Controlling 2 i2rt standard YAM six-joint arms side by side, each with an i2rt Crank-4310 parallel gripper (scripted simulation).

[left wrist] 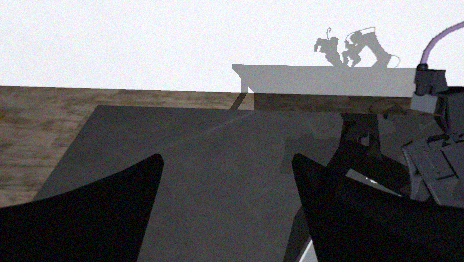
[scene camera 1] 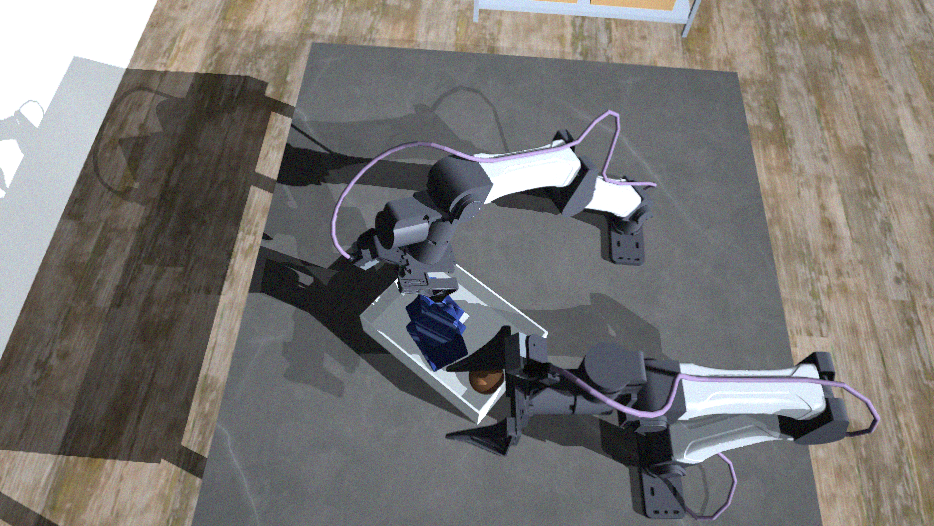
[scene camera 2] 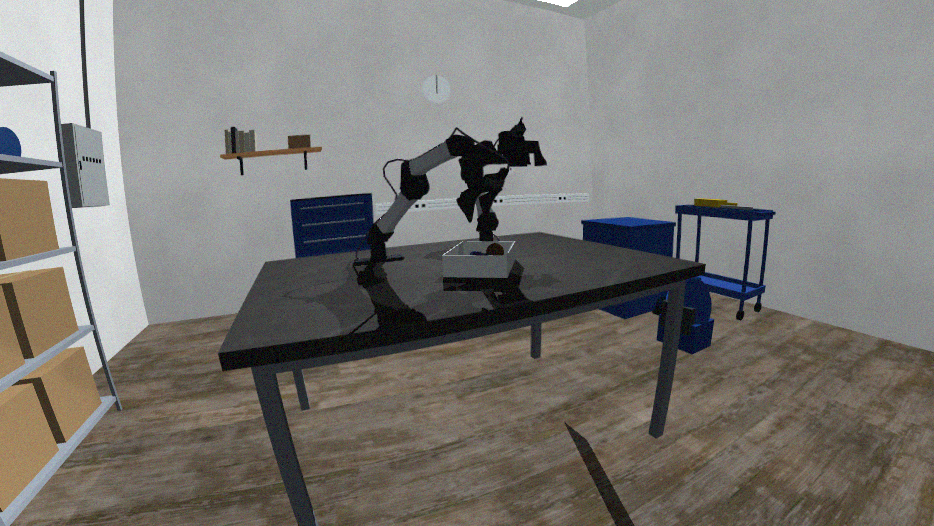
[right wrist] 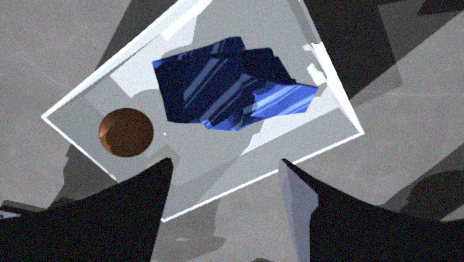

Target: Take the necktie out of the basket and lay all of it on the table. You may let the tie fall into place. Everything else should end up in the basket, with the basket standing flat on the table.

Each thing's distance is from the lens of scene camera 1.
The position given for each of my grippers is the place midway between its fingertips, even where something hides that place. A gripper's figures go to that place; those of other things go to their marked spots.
my left gripper (scene camera 1: 445,401): 0.87 m
my right gripper (scene camera 1: 432,284): 1.15 m
white basket (scene camera 1: 385,320): 1.31 m
blue striped necktie (scene camera 1: 435,327): 1.24 m
brown ball (scene camera 1: 484,382): 1.20 m
